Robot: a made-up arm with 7 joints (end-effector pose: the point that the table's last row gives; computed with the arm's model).
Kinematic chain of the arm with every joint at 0, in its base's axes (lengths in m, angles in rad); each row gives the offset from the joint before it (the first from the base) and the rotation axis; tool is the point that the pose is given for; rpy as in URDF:
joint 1: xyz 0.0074 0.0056 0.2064 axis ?
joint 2: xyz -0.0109 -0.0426 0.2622 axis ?
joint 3: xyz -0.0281 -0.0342 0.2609 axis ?
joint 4: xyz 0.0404 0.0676 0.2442 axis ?
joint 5: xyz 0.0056 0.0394 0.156 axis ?
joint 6: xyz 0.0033 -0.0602 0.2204 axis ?
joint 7: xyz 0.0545 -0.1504 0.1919 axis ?
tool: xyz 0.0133 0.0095 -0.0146 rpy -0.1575 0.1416 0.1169
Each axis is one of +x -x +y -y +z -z.
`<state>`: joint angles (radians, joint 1 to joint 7).
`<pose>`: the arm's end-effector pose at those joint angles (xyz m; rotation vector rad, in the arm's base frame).
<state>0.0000 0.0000 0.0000 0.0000 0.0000 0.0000 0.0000</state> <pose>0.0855 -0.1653 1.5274 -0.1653 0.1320 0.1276</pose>
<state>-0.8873 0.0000 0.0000 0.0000 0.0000 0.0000 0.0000</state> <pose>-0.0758 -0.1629 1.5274 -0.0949 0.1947 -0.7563</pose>
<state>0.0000 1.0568 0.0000 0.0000 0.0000 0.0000 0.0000</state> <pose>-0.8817 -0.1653 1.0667 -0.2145 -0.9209 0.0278</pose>
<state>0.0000 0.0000 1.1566 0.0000 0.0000 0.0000 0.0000</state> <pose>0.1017 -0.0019 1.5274 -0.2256 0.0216 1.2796</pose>
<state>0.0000 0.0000 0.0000 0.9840 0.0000 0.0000 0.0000</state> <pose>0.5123 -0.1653 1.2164 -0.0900 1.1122 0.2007</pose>
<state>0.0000 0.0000 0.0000 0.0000 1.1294 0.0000 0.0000</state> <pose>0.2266 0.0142 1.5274 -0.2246 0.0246 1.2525</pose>
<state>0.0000 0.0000 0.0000 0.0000 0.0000 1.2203 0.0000</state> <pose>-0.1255 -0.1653 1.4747 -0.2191 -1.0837 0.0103</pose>
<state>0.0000 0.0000 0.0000 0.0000 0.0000 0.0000 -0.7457</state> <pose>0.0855 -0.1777 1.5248 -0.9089 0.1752 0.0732</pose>
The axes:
joint 1: +z
joint 2: -y
joint 3: +z
joint 4: +y
joint 5: +z
joint 6: -y
joint 7: +x

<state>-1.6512 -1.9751 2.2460 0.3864 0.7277 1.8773 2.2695</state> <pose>0.1157 -0.7810 0.1137 -0.4932 1.1956 -0.8791</pose>
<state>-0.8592 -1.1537 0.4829 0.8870 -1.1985 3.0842 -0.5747</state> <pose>0.5061 -0.5105 0.8116 -1.3865 -0.8141 -0.1274</pose>
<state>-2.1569 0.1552 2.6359 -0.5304 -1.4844 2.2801 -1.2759</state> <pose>-0.3800 0.2546 1.1366 -1.2585 -1.2186 -2.5645</pose>
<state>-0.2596 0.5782 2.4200 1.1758 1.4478 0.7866 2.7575</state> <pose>-0.6008 0.5422 0.6411 0.6785 2.6585 -0.9657</pose>
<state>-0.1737 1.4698 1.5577 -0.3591 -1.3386 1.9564 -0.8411</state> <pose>-0.8511 -0.2448 0.2782 0.4271 -2.8450 -1.2535</pose>
